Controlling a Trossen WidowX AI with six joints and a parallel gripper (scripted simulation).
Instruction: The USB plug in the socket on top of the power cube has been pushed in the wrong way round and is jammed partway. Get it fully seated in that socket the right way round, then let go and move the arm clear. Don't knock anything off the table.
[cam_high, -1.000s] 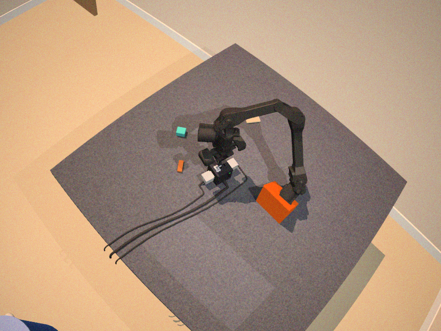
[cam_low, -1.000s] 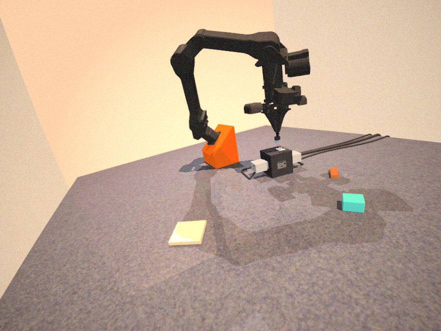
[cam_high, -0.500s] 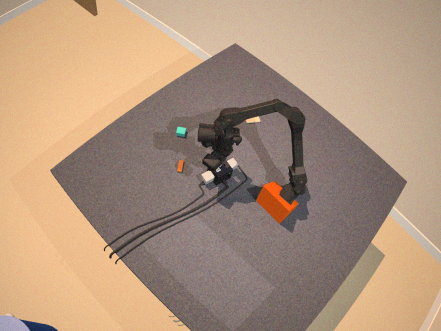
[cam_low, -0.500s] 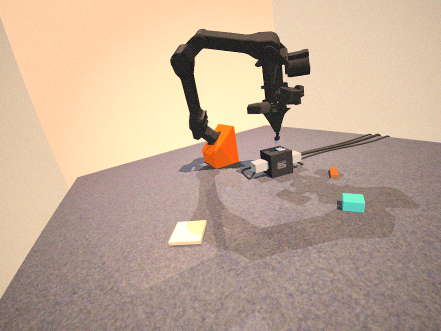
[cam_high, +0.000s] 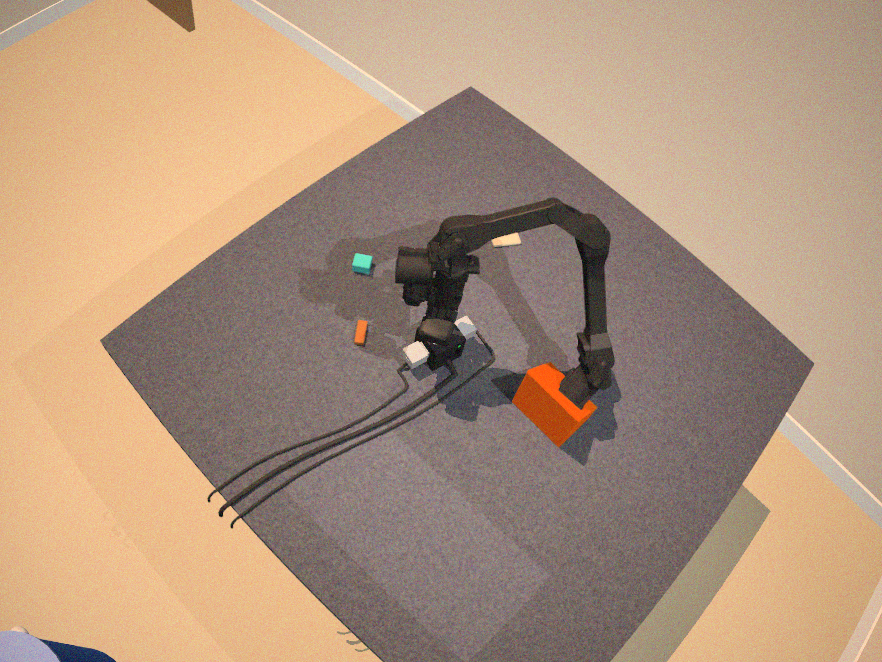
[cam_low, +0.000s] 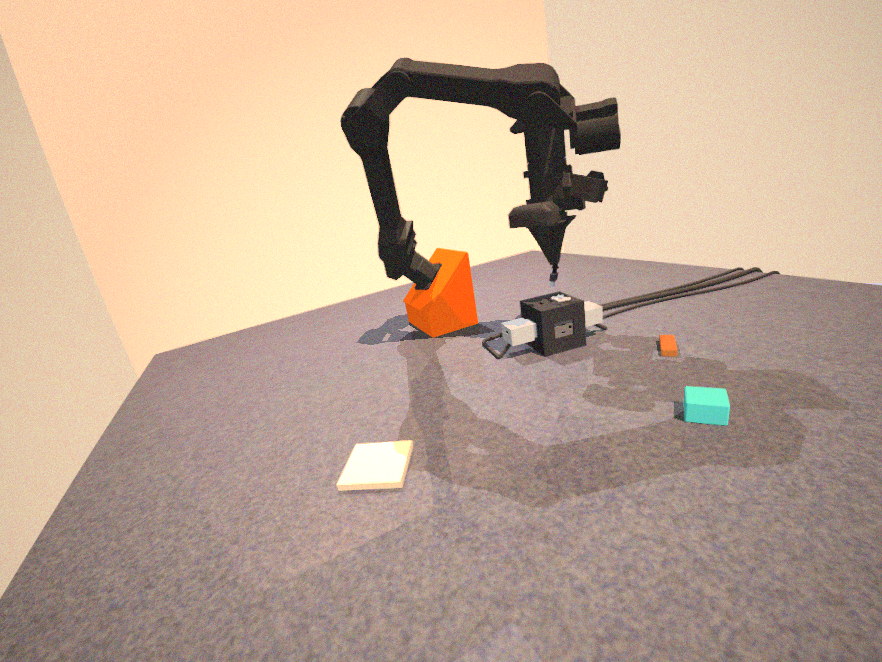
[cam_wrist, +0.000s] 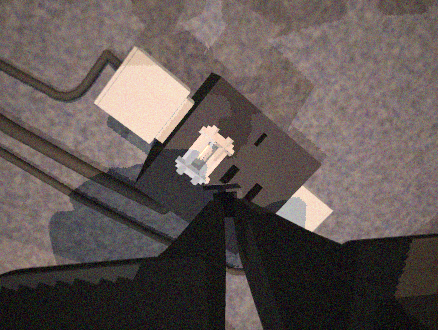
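My gripper tip is now 20 mm above the black USB plug. The rest, counted from my gripper tip: teal block 270 mm ahead, 120 mm below, 60 mm to the right; orange block 150 mm ahead, 130 mm below, 70 mm to the left; pale-rimmed socket 70 mm below, 10 mm to the left.
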